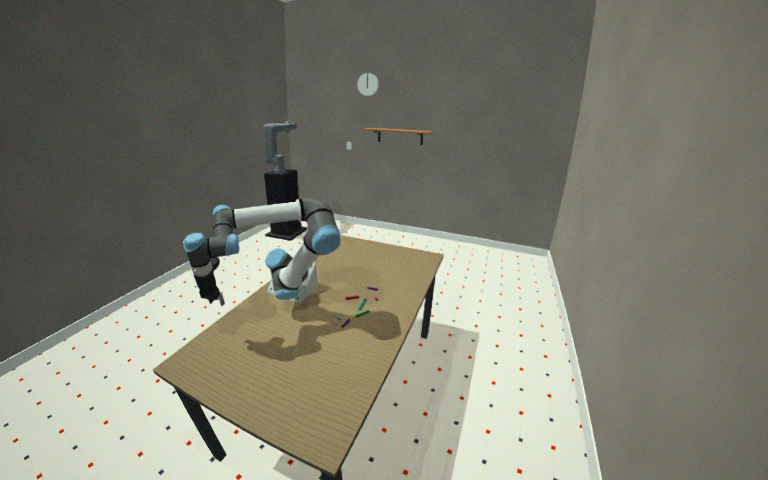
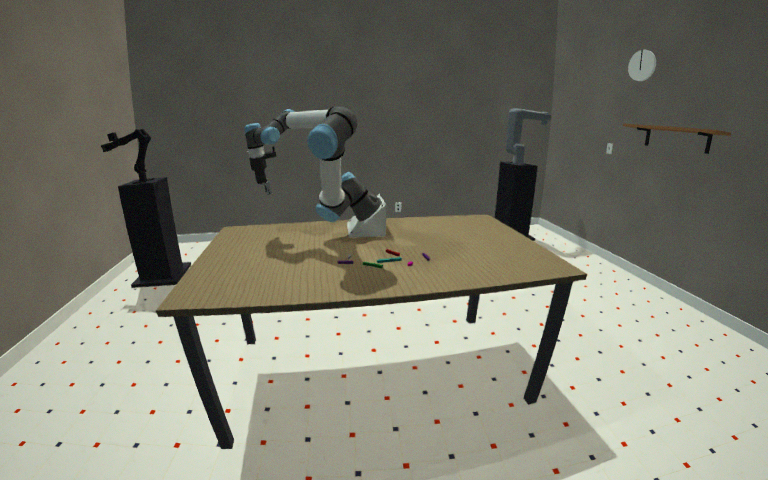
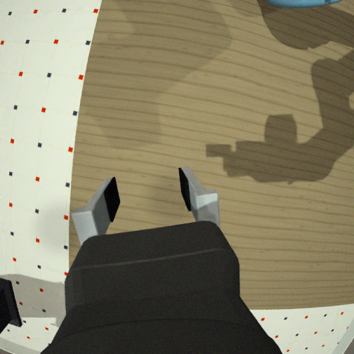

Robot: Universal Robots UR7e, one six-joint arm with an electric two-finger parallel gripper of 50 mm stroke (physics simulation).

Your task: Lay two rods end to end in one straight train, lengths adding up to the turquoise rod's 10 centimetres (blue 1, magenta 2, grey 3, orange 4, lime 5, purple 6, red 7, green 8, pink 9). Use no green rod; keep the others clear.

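Pixels of known places: gripper, between the fingertips: (image 1: pixel 217 303) (image 2: pixel 268 193); arm's base, origin of its link: (image 2: pixel 370 210).
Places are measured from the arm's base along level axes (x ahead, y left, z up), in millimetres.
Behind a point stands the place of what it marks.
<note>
My gripper (image 1: pixel 217 301) {x -72, y -502, z 105 mm} (image 2: pixel 266 188) {x -72, y -502, z 105 mm} (image 3: pixel 148 185) is open and empty, high above the table's back left part, away from the rods. The turquoise rod (image 1: pixel 362 304) {x 409, y -16, z -96 mm} (image 2: pixel 389 260) {x 410, y -10, z -98 mm} lies amid the group. The red rod (image 1: pixel 352 297) {x 335, y 23, z -95 mm} (image 2: pixel 392 252) {x 335, y 23, z -96 mm} lies behind it. The green rod (image 1: pixel 362 313) {x 436, y -87, z -96 mm} (image 2: pixel 372 264) {x 439, y -86, z -95 mm} lies close to one end of it. A short magenta rod (image 1: pixel 376 298) {x 461, y 58, z -94 mm} (image 2: pixel 410 263) {x 460, y 61, z -97 mm} lies near its other end. One purple rod (image 1: pixel 372 288) {x 406, y 145, z -96 mm} (image 2: pixel 425 256) {x 405, y 145, z -97 mm} lies beyond the magenta one; another purple rod (image 1: pixel 345 323) {x 389, y -189, z -95 mm} (image 2: pixel 345 262) {x 393, y -184, z -97 mm} lies past the green. The small grey rod (image 1: pixel 338 318) {x 340, y -165, z -97 mm} (image 2: pixel 349 257) {x 347, y -161, z -97 mm} lies beside that purple.
The rods lie on the wooden table (image 1: pixel 317 407) {x 482, y -651, z -103 mm} (image 2: pixel 481 266) {x 543, y 334, z -103 mm} (image 3: pixel 280 240) in front of the arm's white base (image 2: pixel 368 223) {x 98, y -30, z -36 mm}. The arm's shadow falls across the table. Two black pedestals (image 2: pixel 150 226) (image 2: pixel 514 195) with other arms stand beyond the table's sides.
</note>
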